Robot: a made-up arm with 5 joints. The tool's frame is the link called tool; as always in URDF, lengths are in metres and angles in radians.
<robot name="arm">
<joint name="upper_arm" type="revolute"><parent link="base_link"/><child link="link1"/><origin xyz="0 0 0.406" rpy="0 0 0"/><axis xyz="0 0 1"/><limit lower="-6.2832" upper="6.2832"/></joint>
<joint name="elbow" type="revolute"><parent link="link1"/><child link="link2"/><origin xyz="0 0 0" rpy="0 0 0"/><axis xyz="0 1 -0.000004"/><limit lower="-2.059" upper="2.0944"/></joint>
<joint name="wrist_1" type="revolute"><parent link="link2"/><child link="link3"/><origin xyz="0.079 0 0.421" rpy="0 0 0"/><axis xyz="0 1 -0.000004"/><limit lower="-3.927" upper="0.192"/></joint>
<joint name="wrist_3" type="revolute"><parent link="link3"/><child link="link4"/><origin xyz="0.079 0 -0.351" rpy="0 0 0"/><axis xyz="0 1 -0.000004"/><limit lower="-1.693" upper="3.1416"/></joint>
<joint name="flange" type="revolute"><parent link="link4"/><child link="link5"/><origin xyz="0.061 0 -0.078" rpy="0 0 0"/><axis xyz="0 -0.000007 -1"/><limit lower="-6.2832" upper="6.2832"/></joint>
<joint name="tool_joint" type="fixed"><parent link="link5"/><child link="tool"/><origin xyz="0 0 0" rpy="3.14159 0 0"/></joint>
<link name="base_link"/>
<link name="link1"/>
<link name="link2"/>
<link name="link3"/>
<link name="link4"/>
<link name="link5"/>
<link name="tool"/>
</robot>
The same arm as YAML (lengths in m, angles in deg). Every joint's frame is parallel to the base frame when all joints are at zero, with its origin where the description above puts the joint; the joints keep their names.
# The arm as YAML. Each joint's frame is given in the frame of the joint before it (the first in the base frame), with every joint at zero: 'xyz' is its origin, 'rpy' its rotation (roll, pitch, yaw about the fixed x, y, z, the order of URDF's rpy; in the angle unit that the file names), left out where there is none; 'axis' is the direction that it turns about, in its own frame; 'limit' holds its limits. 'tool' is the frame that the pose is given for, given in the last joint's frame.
units:
  length: m
  angle: deg
joints:
  - name: upper_arm
    type: revolute
    origin:
      xyz: [0.0, 0.0, 0.406]
    axis: [0.0, 0.0, 1.0]
    limit:
      lower: -360.0
      upper: 360.0
  - name: elbow
    type: revolute
    origin:
      xyz: [0.0, 0.0, 0.0]
    axis: [0.0, 1.0, 0.0]
    limit:
      lower: -117.97
      upper: 120.0
  - name: wrist_1
    type: revolute
    origin:
      xyz: [0.079, 0.0, 0.421]
    axis: [0.0, 1.0, 0.0]
    limit:
      lower: -225.0
      upper: 11.0
  - name: wrist_3
    type: revolute
    origin:
      xyz: [0.079, 0.0, -0.351]
    axis: [0.0, 1.0, 0.0]
    limit:
      lower: -97.0
      upper: 180.0
  - name: flange
    type: revolute
    origin:
      xyz: [0.061, 0.0, -0.078]
    axis: [0.0, 0.0, -1.0]
    limit:
      lower: -360.0
      upper: 360.0
tool:
  origin:
    xyz: [0.0, 0.0, 0.0]
    rpy: [180.0, 0.0, 0.0]

